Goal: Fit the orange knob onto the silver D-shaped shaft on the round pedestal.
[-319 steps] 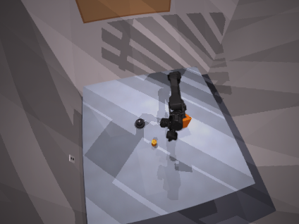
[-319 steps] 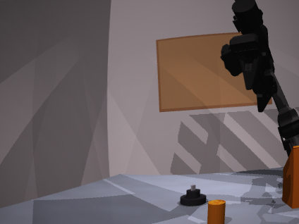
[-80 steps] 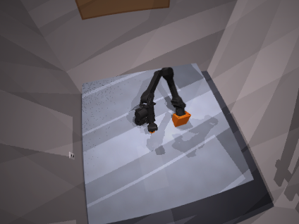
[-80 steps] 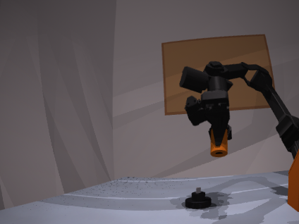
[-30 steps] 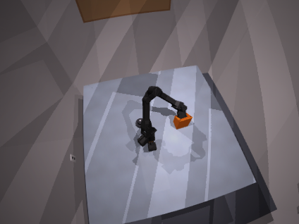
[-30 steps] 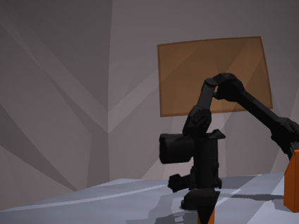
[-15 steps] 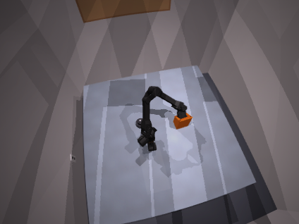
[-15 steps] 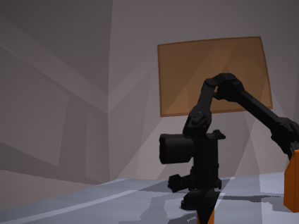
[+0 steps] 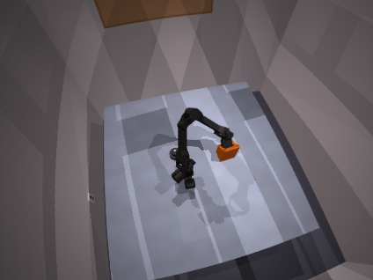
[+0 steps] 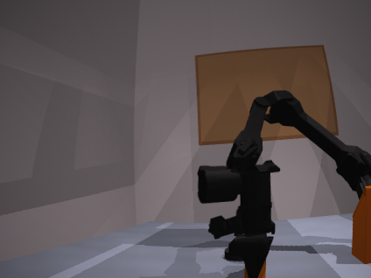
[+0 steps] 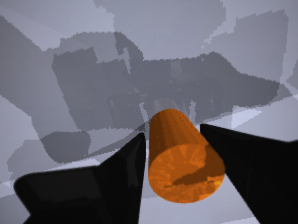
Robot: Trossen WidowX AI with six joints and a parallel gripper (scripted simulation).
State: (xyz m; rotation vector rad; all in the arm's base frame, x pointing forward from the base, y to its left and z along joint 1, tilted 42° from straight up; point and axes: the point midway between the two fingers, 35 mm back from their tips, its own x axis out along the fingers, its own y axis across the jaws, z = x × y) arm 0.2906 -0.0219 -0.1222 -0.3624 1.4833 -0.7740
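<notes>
Right now my gripper tip is 30 mm below the orange knob. From my gripper tip the other things lie so: pedestal: 190 mm to the right, 20 mm ahead, 20 mm above.
</notes>
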